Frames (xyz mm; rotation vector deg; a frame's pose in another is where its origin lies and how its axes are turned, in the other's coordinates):
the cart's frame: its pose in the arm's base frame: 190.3 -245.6 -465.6 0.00 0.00 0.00
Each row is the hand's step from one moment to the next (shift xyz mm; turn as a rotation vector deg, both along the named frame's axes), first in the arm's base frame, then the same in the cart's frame.
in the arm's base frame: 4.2 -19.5 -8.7 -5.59 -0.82 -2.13
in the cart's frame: 4.2 -19.5 -8.7 -5.59 -0.82 -2.13
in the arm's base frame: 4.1 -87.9 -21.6 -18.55 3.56 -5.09
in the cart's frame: 4.1 -87.9 -21.6 -18.55 3.56 -5.09
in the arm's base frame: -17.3 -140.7 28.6 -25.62 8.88 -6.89
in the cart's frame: -17.3 -140.7 28.6 -25.62 8.88 -6.89
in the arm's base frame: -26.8 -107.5 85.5 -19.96 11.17 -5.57
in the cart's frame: -26.8 -107.5 85.5 -19.96 11.17 -5.57
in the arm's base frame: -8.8 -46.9 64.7 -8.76 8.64 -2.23
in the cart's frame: -8.8 -46.9 64.7 -8.76 8.64 -2.23
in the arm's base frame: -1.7 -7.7 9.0 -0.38 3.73 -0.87
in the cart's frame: -1.7 -7.7 9.0 -0.38 3.73 -0.87
